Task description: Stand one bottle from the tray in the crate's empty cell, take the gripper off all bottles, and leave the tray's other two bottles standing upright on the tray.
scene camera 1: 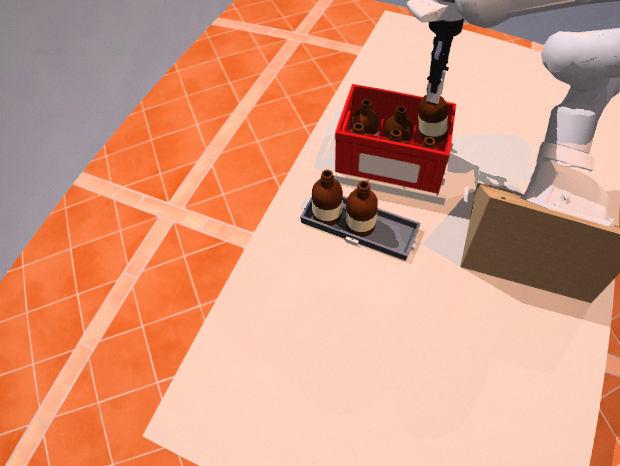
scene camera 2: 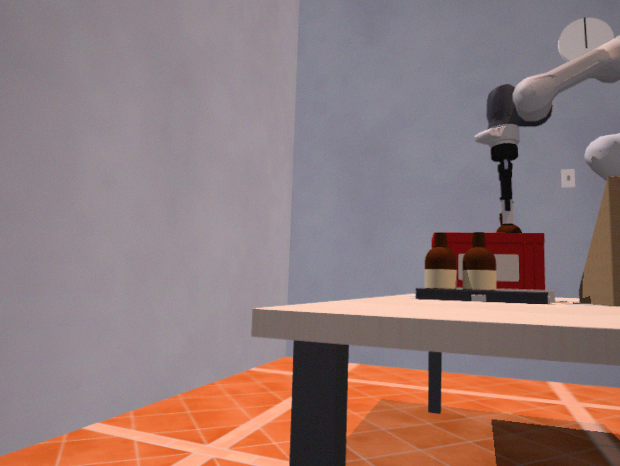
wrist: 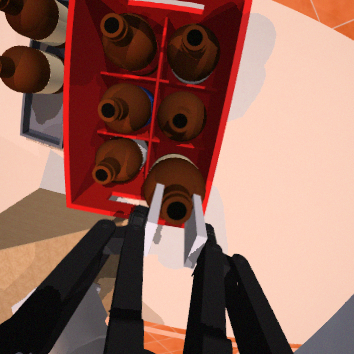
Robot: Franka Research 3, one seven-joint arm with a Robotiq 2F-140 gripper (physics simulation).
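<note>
My gripper (scene camera 1: pixel 434 95) (scene camera 2: pixel 507 217) (wrist: pixel 174 201) is shut on the neck of a brown bottle (scene camera 1: pixel 432 117) (scene camera 2: pixel 509 228) (wrist: pixel 172 180) with a cream label. The bottle is upright and partly down inside the red crate (scene camera 1: pixel 345 155) (scene camera 2: pixel 533 260) (wrist: pixel 69 125), in its far right corner cell in scene camera 1. Its base is hidden. Several other brown bottles stand in the crate's other cells. Two brown bottles, one (scene camera 1: pixel 327 197) (scene camera 2: pixel 440 265) (wrist: pixel 32 20) and another (scene camera 1: pixel 361 207) (scene camera 2: pixel 479 265) (wrist: pixel 27 70), stand upright on the dark tray (scene camera 1: pixel 406 253) (scene camera 2: pixel 521 297) (wrist: pixel 25 120).
The tray lies in front of the crate in scene camera 1. A brown board-like block (scene camera 1: pixel 541 245) (scene camera 2: pixel 603 255) stands on the table (scene camera 1: pixel 325 325) (scene camera 2: pixel 350 328) near the arm's base, to the right of the tray.
</note>
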